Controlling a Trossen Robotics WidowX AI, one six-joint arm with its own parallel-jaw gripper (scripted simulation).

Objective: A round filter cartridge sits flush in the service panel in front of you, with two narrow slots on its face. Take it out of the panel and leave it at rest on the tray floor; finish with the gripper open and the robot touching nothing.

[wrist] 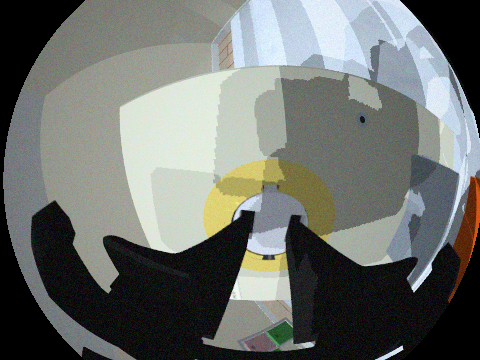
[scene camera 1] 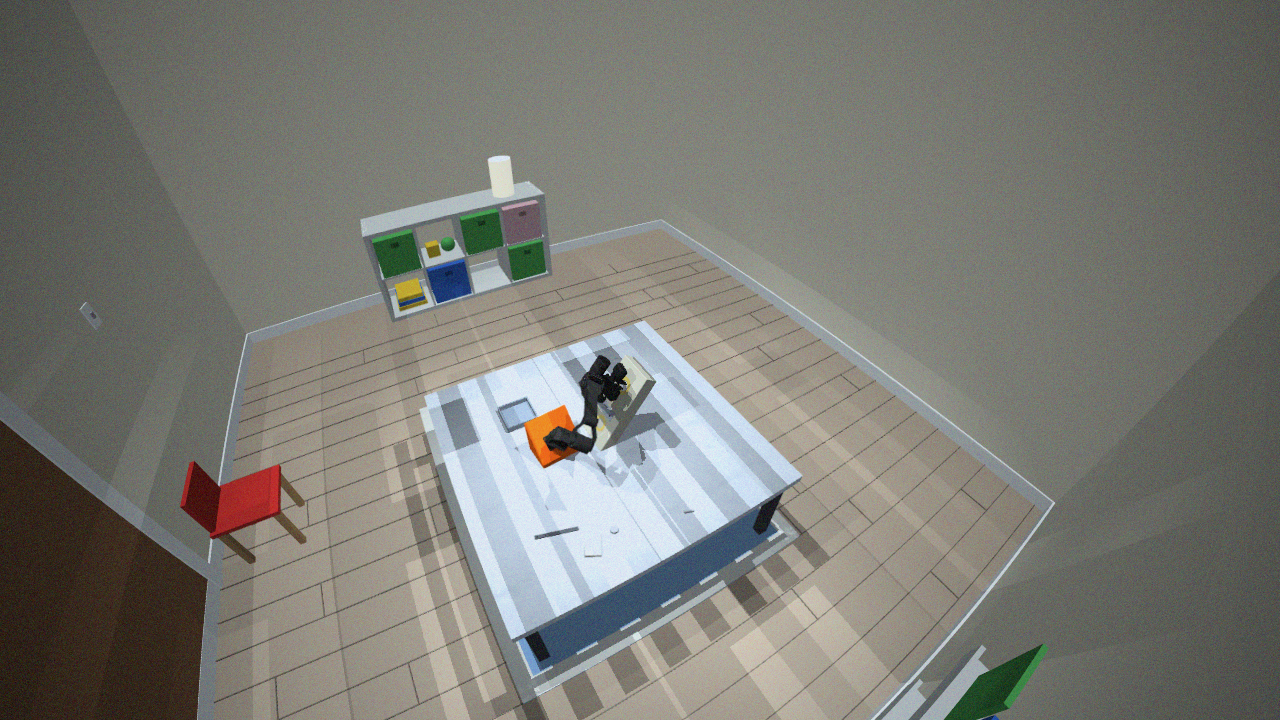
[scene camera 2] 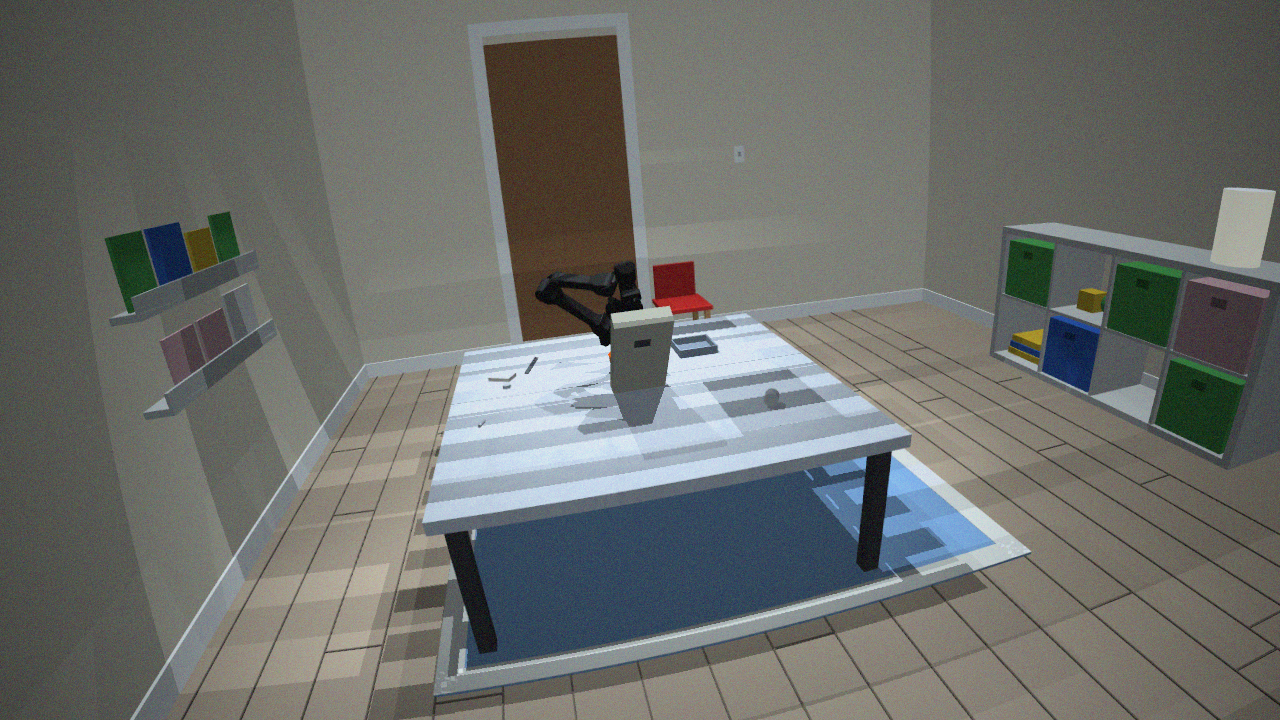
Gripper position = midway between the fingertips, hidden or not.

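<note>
The gripper [wrist: 269, 222] shares the scene with a round filter cartridge [wrist: 270, 210] and a cream service panel [scene camera 1: 639, 382], and the panel appears in the wrist view too [wrist: 194, 150]. Scene camera 2 misses the cartridge, hidden by the panel.
</note>
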